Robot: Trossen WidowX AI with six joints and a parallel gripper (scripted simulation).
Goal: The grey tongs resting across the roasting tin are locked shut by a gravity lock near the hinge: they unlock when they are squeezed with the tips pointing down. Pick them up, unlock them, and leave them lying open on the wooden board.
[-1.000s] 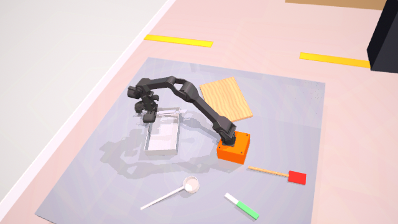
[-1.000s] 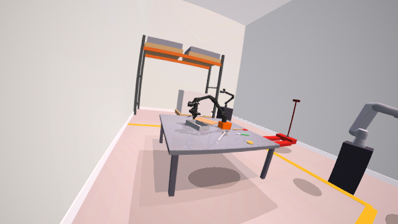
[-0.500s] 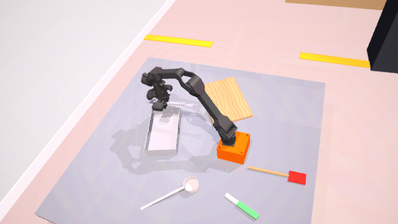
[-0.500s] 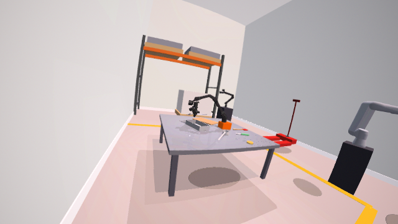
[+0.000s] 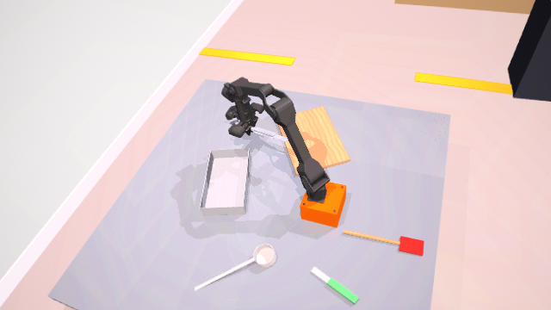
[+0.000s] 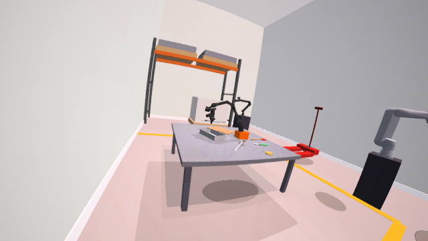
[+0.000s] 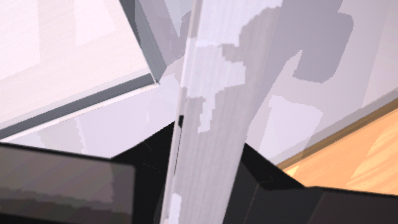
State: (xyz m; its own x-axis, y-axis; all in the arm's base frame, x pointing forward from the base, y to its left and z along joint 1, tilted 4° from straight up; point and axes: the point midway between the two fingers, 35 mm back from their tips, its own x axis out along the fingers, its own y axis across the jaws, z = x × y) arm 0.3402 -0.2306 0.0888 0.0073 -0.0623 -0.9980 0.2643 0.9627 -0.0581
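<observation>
Now: the wooden board 24 cm behind my gripper tip, 12 cm to the right of it and 11 cm below it. Round my gripper tip: yellow object (33 cm behind, 78 cm to the left, 11 cm below); roasting tin (5 cm ahead, 20 cm to the left, 9 cm below).
</observation>
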